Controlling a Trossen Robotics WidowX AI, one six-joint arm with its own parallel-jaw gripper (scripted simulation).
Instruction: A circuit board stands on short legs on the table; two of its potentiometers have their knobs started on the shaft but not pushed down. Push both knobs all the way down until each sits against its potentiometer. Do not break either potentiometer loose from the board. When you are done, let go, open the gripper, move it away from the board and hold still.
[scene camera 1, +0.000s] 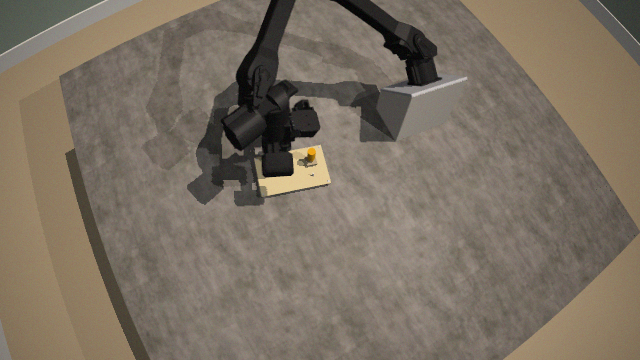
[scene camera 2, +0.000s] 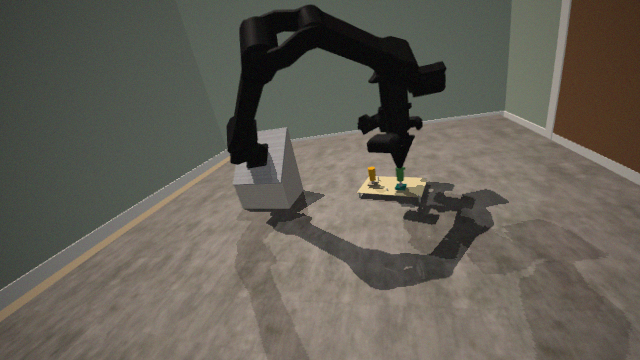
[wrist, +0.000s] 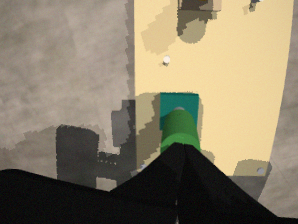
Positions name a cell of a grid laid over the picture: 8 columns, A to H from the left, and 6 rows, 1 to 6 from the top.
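Note:
My gripper is visible (scene camera 1: D3) (scene camera 2: E3) (wrist: E5).

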